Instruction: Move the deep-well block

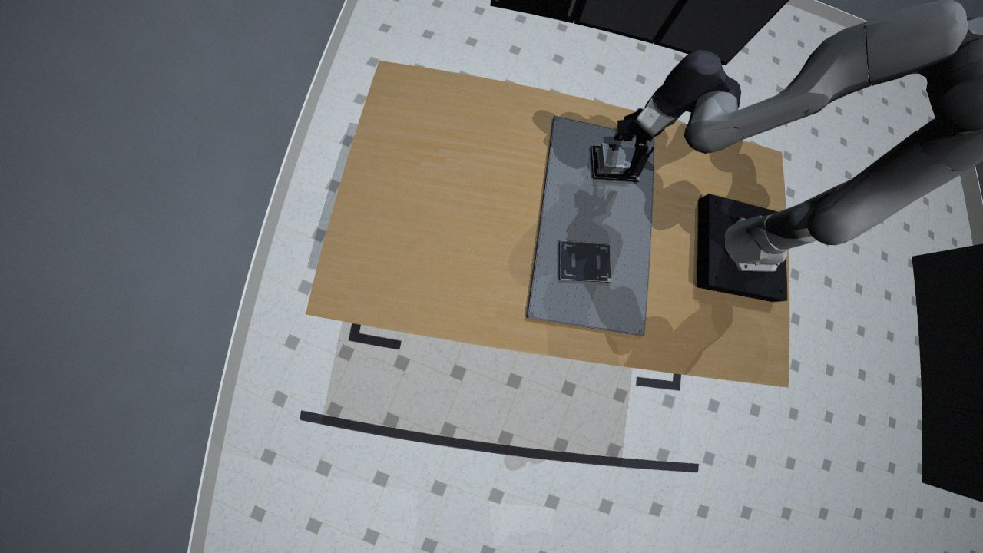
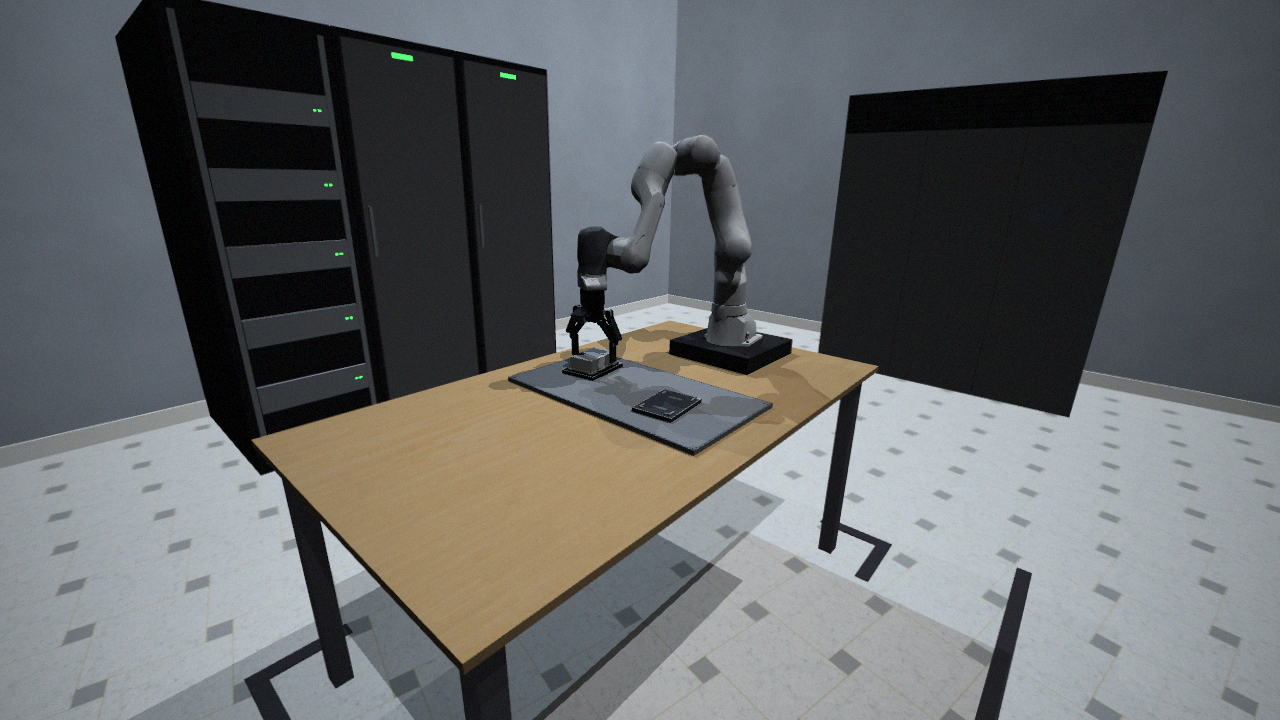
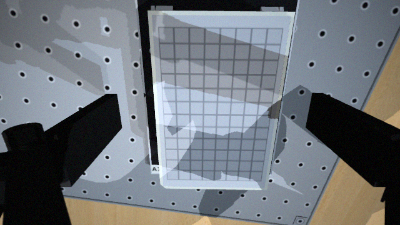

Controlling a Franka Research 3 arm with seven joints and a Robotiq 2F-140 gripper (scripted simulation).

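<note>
Right now my hand is 20 mm above the translucent deep-well block. From my hand the other things lie so: nest N2: 60 mm ahead, 360 mm to the left, 40 mm below; then black nest N1: 40 mm below.
</note>
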